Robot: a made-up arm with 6 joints.
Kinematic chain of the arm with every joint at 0, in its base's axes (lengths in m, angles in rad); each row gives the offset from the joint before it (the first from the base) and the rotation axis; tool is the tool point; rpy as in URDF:
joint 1: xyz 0 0 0.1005 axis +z
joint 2: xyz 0 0 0 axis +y
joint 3: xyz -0.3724 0 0.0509 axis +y
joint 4: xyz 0.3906 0 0.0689 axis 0.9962 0 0.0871
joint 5: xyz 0 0 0 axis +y
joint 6: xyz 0.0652 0 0.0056 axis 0.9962 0 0.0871
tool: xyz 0 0 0 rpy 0 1.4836 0
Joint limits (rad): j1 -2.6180..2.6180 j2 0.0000..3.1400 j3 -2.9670..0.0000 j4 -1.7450..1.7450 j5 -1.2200..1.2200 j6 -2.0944..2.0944
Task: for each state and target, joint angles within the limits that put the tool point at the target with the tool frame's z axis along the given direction. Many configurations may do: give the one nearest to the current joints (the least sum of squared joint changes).
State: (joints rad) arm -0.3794 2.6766 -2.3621 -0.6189 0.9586 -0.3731
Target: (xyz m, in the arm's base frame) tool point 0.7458 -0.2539 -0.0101 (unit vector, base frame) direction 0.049 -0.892 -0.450
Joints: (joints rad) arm -0.2574 3.0869 -2.7841 -1.1496 1.1979 -0.3731
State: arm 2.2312 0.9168 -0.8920 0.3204 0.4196 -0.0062
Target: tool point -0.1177 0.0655 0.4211 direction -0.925 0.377 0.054
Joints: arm 2.5203 0.4574 -0.5559 1.0719 0.2672 -0.0061
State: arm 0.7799 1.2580 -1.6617 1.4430 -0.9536 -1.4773
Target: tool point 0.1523 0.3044 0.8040 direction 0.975 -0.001 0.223
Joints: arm 1.2878 1.6689 -2.4468 1.6368 -1.2179 -1.4773
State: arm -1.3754 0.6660 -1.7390 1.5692 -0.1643 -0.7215
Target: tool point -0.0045 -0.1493 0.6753 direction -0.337 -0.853 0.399
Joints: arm -1.3861 0.8146 -1.2989 1.7422 -0.5179 -0.7215
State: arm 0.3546 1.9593 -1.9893 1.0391 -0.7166 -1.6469
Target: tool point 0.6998 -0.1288 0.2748 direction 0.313 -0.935 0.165
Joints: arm -0.0992 2.3272 -1.9691 1.2821 -1.2182 -1.6469
